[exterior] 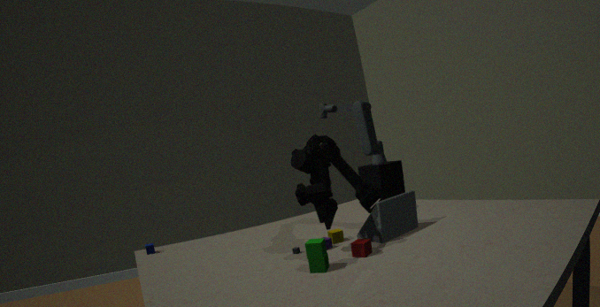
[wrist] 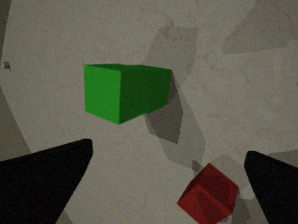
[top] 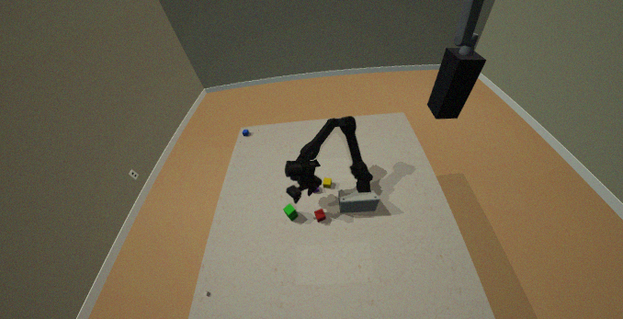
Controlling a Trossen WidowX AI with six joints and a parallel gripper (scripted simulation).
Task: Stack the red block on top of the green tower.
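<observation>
The red block lies 9 cm below my gripper tip, 8 cm behind it and 5 cm to the left of it. Also, from my gripper tip: purple block (11 cm to the right, 9 cm below, 5 cm behind); then yellow block (14 cm to the right, 12 cm behind, 9 cm below); then small grey cube (15 cm to the right, 10 cm below, 3 cm ahead).
</observation>
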